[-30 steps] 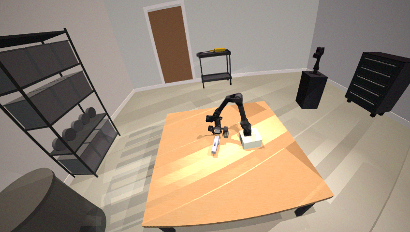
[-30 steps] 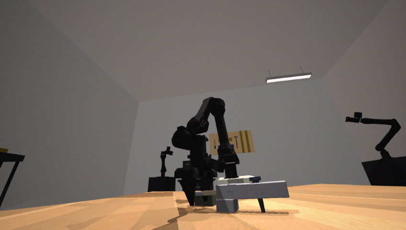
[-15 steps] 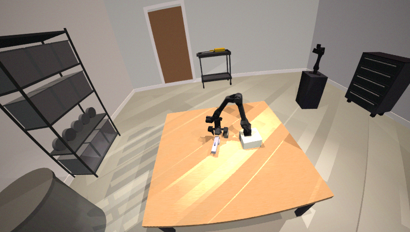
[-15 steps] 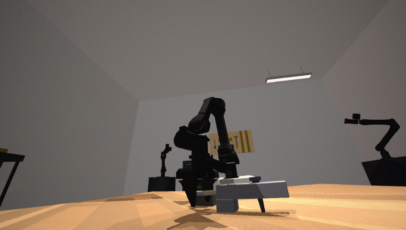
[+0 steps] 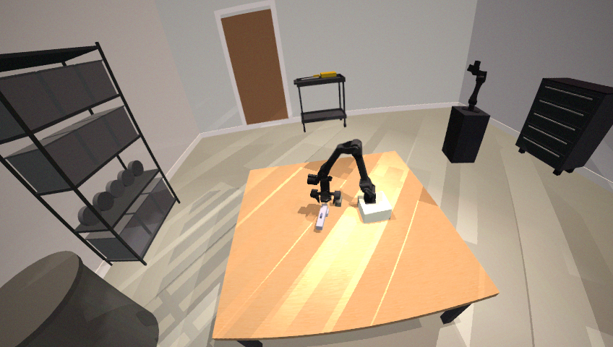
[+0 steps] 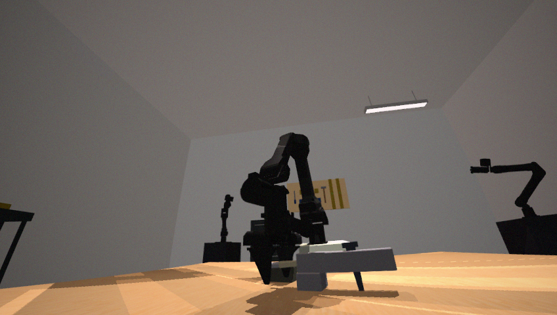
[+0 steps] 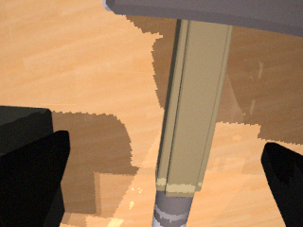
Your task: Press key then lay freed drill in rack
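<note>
Right now my gripper tip is 4 cm to the right of the drill and 3 cm below it. The rest, counted from my gripper tip: dark t-shaped post (16 cm to the left, 4 cm above, 1 cm ahead); then rack (8 cm behind, 2 cm to the right, 1 cm above); then long grey body (14 cm to the left, 3 cm above, 1 cm ahead).
</note>
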